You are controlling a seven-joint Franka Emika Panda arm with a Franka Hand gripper.
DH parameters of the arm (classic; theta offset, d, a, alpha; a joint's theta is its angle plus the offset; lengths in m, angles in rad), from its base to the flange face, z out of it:
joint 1: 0 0.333 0 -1.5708
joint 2: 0 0 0 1.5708
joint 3: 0 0.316 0.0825 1.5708
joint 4: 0 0 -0.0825 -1.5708
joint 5: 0 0.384 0 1.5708
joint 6: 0 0 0.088 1.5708
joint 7: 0 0.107 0 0
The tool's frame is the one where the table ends.
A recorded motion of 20 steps. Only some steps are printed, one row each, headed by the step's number.
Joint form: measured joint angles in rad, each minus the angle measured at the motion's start. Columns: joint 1, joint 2, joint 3, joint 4, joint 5, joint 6, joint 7.
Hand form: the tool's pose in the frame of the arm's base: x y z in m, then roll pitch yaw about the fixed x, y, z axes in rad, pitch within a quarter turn. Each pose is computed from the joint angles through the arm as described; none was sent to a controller.
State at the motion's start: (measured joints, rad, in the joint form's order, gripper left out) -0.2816 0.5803 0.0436 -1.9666 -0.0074 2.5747 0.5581
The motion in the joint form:
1: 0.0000 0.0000 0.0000 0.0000 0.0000 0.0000 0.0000
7: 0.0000 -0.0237 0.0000 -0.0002 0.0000 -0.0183 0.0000
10: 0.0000 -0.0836 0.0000 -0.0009 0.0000 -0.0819 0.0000
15: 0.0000 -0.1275 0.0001 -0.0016 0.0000 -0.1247 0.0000
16: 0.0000 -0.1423 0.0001 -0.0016 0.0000 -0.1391 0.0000
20: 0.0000 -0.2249 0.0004 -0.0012 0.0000 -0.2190 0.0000
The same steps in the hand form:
1: 0.5992 -0.1459 0.1760 -3.1098 -0.0136 -0.7976
7: 0.6007 -0.1464 0.1889 -3.1079 -0.0185 -0.7973
10: 0.6015 -0.1468 0.2198 -3.1125 -0.0161 -0.7961
15: 0.6012 -0.1468 0.2428 -3.1139 -0.0175 -0.7953
16: 0.6010 -0.1468 0.2506 -3.1143 -0.0181 -0.7951
20: 0.5979 -0.1460 0.2945 -3.1158 -0.0226 -0.7938

